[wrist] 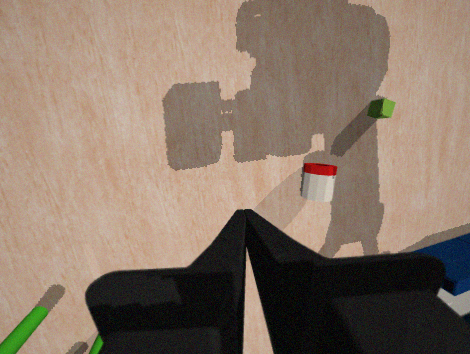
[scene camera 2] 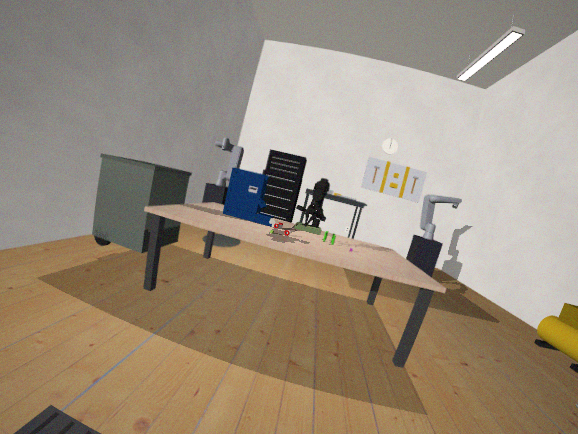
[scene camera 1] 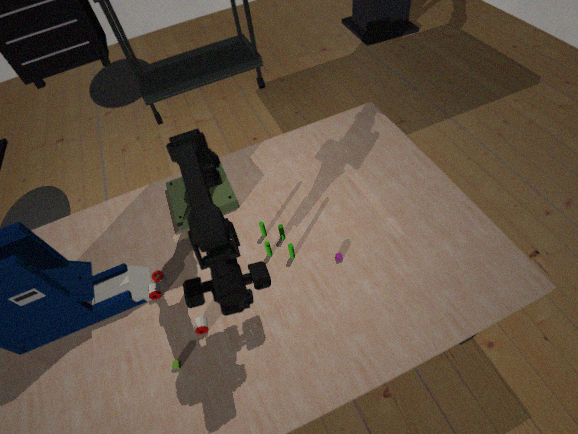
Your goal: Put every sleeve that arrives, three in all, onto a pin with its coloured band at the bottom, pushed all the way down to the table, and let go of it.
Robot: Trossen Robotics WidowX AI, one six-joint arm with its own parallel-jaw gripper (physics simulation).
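A white sleeve with a red band (scene camera 1: 201,325) (scene camera 2: 287,233) (wrist: 319,182) lies on its side on the table, its banded end facing the table's front. Two more red-banded sleeves (scene camera 1: 157,275) (scene camera 1: 155,291) are at the mouth of the blue chute (scene camera 1: 40,295) (scene camera 2: 245,195). Several green pins (scene camera 1: 268,249) (scene camera 1: 291,251) (scene camera 2: 333,239) (wrist: 22,332) stand bare on the table, right of the arm in scene camera 1. My gripper (wrist: 243,216) is shut and empty, above the table; in the wrist view the loose sleeve is ahead and right of its tips. In scene camera 1 the fingertips are hidden.
A small green cube (scene camera 1: 176,365) (wrist: 381,108) lies beyond the loose sleeve, toward the front. A small purple cube (scene camera 1: 339,257) (scene camera 2: 351,249) lies right of the pins. The arm's green base plate (scene camera 1: 175,205) is near the back edge. The arm's shadow falls around the loose sleeve.
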